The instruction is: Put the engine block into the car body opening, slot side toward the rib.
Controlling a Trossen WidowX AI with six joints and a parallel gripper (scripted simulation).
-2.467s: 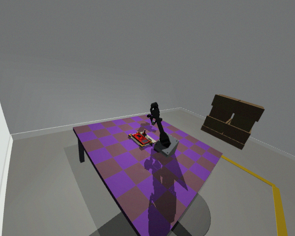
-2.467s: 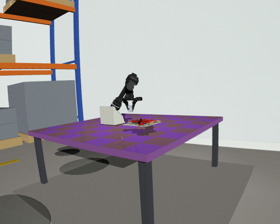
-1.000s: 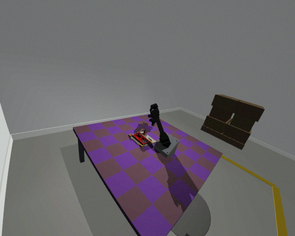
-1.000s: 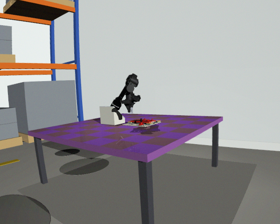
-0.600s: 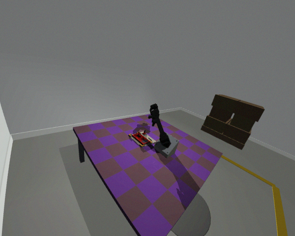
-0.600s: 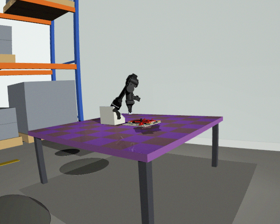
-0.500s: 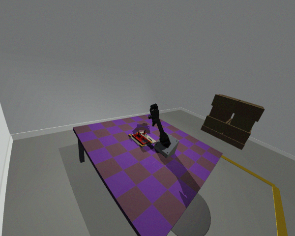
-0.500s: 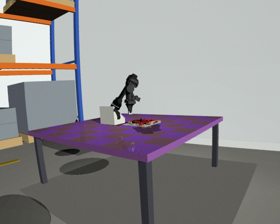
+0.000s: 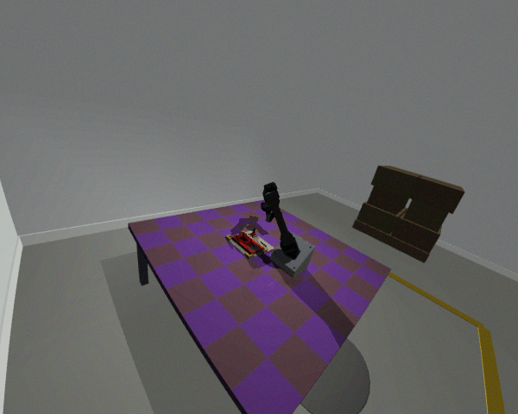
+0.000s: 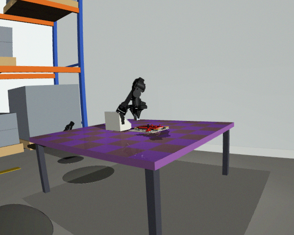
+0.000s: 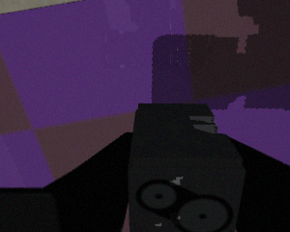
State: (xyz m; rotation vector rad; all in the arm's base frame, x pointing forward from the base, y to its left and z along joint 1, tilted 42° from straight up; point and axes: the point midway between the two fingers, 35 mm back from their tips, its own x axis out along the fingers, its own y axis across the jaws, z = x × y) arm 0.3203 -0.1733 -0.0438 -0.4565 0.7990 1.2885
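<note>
My gripper tip is now 10 mm short of the engine block and 10 mm below it.
</note>
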